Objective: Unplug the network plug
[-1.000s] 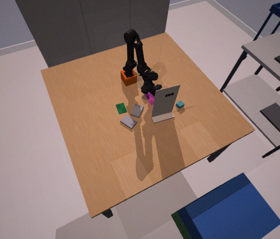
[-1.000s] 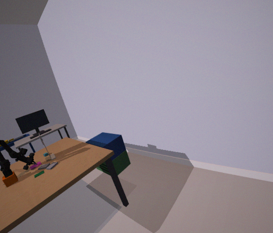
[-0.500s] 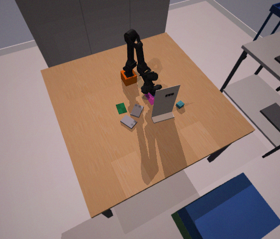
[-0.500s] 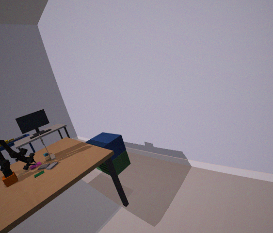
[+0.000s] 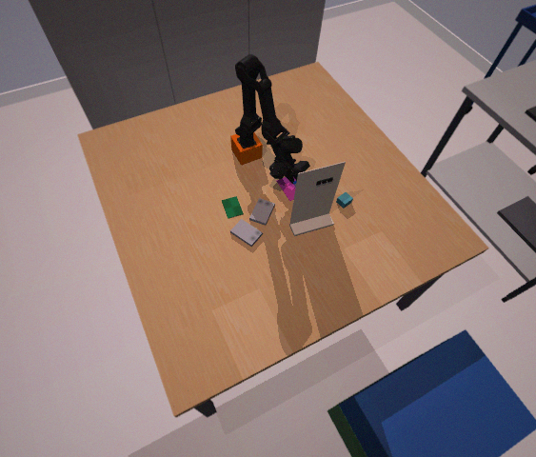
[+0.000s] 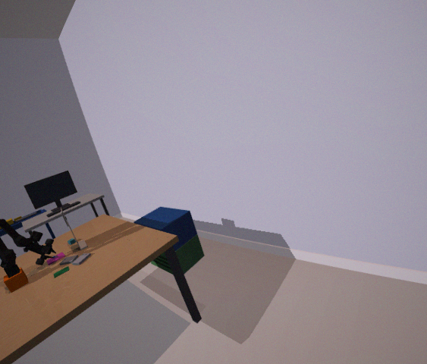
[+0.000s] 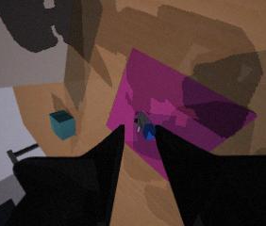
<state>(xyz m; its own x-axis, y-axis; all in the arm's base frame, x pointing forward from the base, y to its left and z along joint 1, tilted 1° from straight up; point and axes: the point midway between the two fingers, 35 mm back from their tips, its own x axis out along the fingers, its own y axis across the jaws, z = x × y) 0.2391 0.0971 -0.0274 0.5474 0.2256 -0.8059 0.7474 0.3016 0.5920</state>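
Right now the network plug is 10 mm below my gripper tip. Round my gripper tip: grey panel: 180 mm ahead, 30 mm to the right, 130 mm above; magenta marked square: 10 mm behind, 20 mm below.
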